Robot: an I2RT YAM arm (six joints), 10 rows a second.
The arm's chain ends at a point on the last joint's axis. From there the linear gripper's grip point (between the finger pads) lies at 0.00 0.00 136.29 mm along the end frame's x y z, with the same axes.
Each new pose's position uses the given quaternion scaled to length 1; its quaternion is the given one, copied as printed.
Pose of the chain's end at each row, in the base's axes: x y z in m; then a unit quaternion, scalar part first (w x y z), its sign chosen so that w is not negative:
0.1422 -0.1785 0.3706 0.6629 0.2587 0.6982 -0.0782
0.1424 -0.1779 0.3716 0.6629 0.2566 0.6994 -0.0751
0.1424 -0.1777 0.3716 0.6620 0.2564 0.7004 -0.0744
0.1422 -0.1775 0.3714 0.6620 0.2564 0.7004 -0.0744
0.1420 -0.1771 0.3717 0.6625 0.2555 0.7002 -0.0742
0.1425 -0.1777 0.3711 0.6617 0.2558 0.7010 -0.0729
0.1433 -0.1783 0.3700 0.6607 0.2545 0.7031 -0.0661
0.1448 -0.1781 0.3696 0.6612 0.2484 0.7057 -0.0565
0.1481 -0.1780 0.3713 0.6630 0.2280 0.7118 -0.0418
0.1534 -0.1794 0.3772 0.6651 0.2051 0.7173 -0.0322
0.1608 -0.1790 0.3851 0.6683 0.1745 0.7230 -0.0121
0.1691 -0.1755 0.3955 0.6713 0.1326 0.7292 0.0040
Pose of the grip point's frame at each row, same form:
0.2629 -0.2401 0.3558 0.6629 0.2587 0.6982 -0.0782
0.2635 -0.2386 0.3566 0.6629 0.2566 0.6994 -0.0751
0.2636 -0.2382 0.3563 0.6620 0.2564 0.7004 -0.0744
0.2634 -0.2380 0.3561 0.6620 0.2564 0.7004 -0.0744
0.2633 -0.2374 0.3566 0.6625 0.2555 0.7002 -0.0742
0.2639 -0.2378 0.3556 0.6617 0.2558 0.7010 -0.0729
0.2653 -0.2368 0.3539 0.6607 0.2545 0.7031 -0.0661
0.2682 -0.2337 0.3533 0.6612 0.2484 0.7057 -0.0565
0.2741 -0.2273 0.3553 0.6630 0.2280 0.7118 -0.0418
0.2816 -0.2229 0.3618 0.6651 0.2051 0.7173 -0.0322
0.2919 -0.2132 0.3706 0.6683 0.1745 0.7230 -0.0121
0.3027 -0.1990 0.3821 0.6713 0.1326 0.7292 0.0040

